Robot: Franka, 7 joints.
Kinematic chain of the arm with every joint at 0, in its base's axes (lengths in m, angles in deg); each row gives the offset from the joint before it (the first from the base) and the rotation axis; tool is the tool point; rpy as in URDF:
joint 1: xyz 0 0 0.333 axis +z
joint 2: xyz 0 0 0 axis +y
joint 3: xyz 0 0 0.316 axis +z
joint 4: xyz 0.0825 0 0 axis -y
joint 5: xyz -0.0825 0 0.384 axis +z
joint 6: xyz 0 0 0 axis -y
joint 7: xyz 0.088 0 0 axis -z
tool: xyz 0 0 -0.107 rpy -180 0 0
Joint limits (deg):
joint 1: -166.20..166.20
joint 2: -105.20..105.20
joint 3: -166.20..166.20
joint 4: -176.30..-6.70
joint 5: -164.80..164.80
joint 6: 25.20..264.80
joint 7: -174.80..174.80
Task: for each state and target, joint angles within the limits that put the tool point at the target. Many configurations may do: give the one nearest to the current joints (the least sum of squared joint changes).
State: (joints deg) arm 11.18 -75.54 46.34 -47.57 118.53 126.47 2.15
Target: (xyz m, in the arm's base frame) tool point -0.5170 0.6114 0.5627
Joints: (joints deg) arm -20.68 -86.18 60.56 -52.00 118.28 125.17 2.15
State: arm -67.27 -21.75 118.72 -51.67 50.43 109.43 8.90
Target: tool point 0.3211 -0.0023 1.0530
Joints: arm -86.25 18.59 111.00 -39.34 48.26 90.81 8.90
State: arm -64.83 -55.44 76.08 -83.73 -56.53 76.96 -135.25
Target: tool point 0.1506 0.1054 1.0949
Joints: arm -66.71 -33.75 37.64 -50.55 -69.55 92.15 -135.25
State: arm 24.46 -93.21 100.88 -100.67 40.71 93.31 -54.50
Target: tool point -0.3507 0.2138 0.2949
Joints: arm 54.62 -89.35 86.18 -127.70 30.33 70.88 -54.50
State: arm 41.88 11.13 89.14 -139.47 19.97 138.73 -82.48
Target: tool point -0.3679 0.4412 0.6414
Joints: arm 31.59 26.62 110.62 -107.98 19.67 143.16 -82.48
